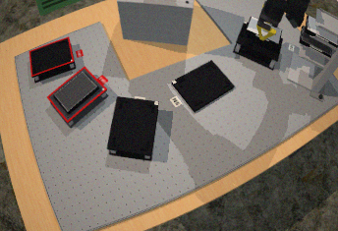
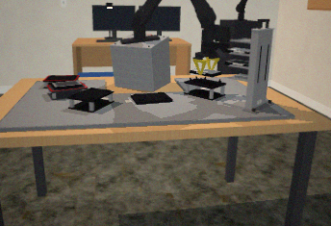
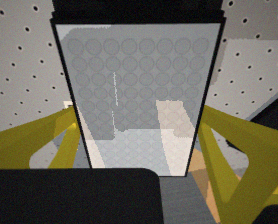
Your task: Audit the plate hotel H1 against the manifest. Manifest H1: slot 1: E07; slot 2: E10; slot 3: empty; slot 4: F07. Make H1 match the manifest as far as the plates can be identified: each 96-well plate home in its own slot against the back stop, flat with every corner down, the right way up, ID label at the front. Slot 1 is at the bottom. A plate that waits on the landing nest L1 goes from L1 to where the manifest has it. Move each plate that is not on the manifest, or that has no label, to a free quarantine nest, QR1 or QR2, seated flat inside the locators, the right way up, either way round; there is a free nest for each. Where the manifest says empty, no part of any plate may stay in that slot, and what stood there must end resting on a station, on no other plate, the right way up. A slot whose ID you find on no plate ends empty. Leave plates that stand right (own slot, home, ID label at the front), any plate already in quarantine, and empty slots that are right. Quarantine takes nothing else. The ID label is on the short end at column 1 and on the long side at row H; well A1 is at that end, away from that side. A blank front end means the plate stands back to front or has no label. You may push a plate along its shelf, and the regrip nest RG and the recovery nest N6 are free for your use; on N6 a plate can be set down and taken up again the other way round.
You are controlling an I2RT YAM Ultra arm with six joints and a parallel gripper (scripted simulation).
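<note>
Right now the black regrip nest RG is 6 cm below my hand. Round my hand: A1 mark 9 cm behind, 1 cm to the left, 5 cm below; H1 tag 6 cm ahead, 15 cm to the left, 11 cm below; RG tag 10 cm behind, 4 cm to the left, 11 cm below.
</note>
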